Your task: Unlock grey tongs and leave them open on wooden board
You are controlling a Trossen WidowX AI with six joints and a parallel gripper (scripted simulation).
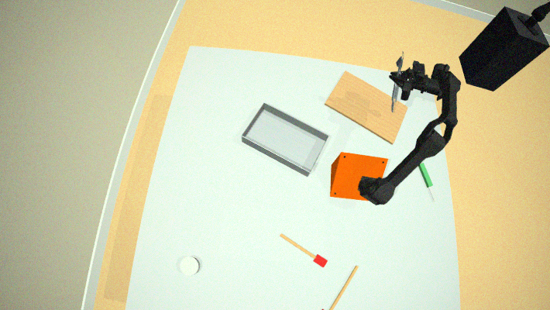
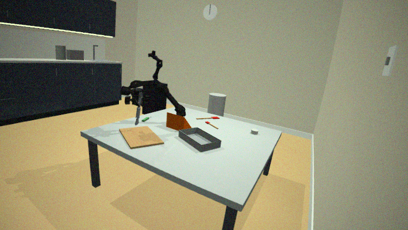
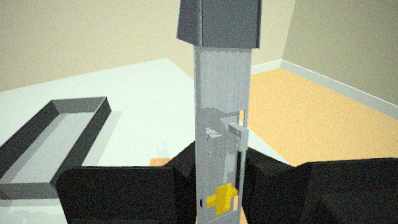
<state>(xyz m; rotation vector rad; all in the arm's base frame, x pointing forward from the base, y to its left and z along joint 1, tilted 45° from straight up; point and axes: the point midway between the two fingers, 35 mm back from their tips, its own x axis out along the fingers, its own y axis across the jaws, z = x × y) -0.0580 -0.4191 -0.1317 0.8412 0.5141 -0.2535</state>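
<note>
Right now my gripper tip is 30 mm past the yellow lock piece and 10 mm to the right of it. The rest, counted from my gripper tip: wooden board: 230 mm below; then grey roasting tin: 370 mm ahead, 250 mm to the left, 210 mm below; then white disc: 790 mm to the left, 640 mm ahead, 220 mm below.
</note>
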